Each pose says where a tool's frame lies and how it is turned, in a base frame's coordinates. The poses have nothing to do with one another.
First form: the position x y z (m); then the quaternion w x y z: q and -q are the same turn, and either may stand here.
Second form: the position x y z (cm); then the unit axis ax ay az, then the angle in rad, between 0 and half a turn. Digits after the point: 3 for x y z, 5 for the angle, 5 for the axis.
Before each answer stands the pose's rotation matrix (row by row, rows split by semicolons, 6 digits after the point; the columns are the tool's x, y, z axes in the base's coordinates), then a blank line. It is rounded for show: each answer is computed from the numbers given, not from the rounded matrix.
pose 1, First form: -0.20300 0.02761 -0.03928 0.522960 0.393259 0.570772 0.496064
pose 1, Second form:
-0.143720 -0.069921 0.987145; 0.967766 0.198536 0.154961; -0.206819 0.977596 0.039133

-20.300 2.761 -3.928 0.46138 0.66964 0.58199 2.04095
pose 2, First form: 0.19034 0.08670 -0.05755 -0.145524 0.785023 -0.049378 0.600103
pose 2, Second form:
0.274877 0.097133 0.956561; -0.252184 -0.952769 0.169216; 0.927818 -0.287743 -0.237398

19.034 8.670 -5.755 -0.79347 0.04991 -0.60656 2.84951
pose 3, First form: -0.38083 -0.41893 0.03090 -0.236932 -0.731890 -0.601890 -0.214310
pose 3, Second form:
0.183599 0.779481 0.598917; 0.982588 -0.163183 -0.088834; 0.028489 0.604798 -0.795869

-38.083 -41.893 3.090 0.75334 0.61953 0.22059 2.66318
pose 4, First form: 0.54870 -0.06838 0.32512 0.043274 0.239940 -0.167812 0.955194
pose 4, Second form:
-0.881112 -0.163200 0.443855; 0.002141 -0.939933 -0.341352; 0.472902 -0.299820 0.828536

54.870 -6.838 32.512 0.24016 -0.16797 0.95609 3.05502
